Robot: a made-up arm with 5 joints.
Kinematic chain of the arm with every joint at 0, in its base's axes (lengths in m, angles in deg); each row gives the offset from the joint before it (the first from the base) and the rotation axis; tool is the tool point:
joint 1: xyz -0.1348 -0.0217 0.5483 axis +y
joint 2: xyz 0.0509 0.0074 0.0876 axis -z
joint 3: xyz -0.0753 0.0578 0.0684 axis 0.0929 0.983 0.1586
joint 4: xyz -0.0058 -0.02 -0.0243 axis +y
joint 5: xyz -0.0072 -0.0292 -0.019 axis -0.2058 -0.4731 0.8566
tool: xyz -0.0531 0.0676 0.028
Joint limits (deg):
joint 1: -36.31..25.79
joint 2: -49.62..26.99
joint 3: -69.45..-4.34
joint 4: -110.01..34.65
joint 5: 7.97..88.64
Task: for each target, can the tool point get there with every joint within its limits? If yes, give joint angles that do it. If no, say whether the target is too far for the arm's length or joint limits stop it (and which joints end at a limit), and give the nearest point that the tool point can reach.
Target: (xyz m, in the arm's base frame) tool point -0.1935 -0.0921 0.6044
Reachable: yes | joints 4.46 -37.88 -23.83 -7.14 60.44
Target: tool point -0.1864 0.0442 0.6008
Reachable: yes | joints -1.33 8.02 -48.84 -1.94 35.22
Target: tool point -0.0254 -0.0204 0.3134
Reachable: no: joint limits stop it (at a limit: joint 1, joint 2) | nearest point -0.0609 -0.0536 0.5666 | short by 0.258 m
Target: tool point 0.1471 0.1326 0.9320
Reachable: no: too far | nearest point -0.0137 -0.0186 0.7131 | short by 0.311 m
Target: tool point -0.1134 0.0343 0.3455
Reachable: no: joint limits stop it (at a limit: joint 1, joint 3) | nearest point -0.1944 0.0177 0.5443 | short by 0.215 m
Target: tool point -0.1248 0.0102 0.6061
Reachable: yes | joints -19.86 -3.28 -45.40 -60.95 39.06
